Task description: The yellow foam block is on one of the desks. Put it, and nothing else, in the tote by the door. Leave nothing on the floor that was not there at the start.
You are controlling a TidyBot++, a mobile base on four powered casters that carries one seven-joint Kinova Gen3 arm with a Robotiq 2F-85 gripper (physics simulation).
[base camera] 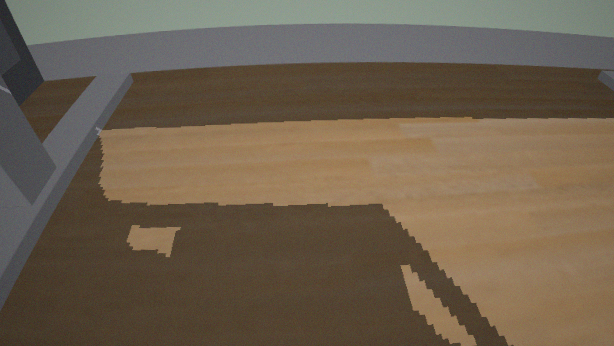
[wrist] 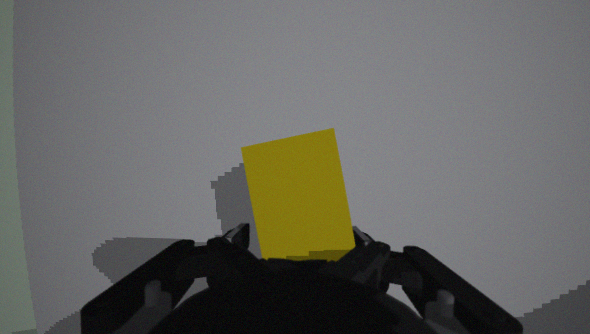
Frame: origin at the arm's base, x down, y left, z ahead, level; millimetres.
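Where they show: gripper, fingertip midpoint: [wrist: 297, 235].
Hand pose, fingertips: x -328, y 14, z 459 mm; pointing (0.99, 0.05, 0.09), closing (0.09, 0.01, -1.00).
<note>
After its pixels a point has its place.
The yellow foam block [wrist: 300, 195] @[x -368, y -30, z 454 mm] lies on the grey desk top [wrist: 425, 125] @[x -323, y -82, z 353 mm] in the wrist view, turned slightly relative to the gripper. My gripper [wrist: 297, 235] @[x -328, y 14, z 459 mm] is open. Its fingertips stand on either side of the block's near end, the right one close to the block's edge in the picture and the left one with a small gap. The near end of the block is hidden behind the gripper's body. Whether the fingertips are down level with the block is hard to tell. The block and the tote do not show in the base camera view.
In the base camera view, a grey beam-like part [base camera: 75, 155] @[x 375, y 368, z 481 mm] stands at the left, with dark panels beside it. A grey strip [base camera: 325, 45] @[x 354, y -45, z 840 mm] runs along the base of the pale green wall [base camera: 320, 11] @[x 280, y -32, z 852 mm]. Shadows fall on the wooden floor [base camera: 300, 165] @[x 397, y 6, z 483 mm]. A pale green strip [wrist: 12, 165] @[x -313, y -43, z 853 mm] borders the desk at the left in the wrist view.
</note>
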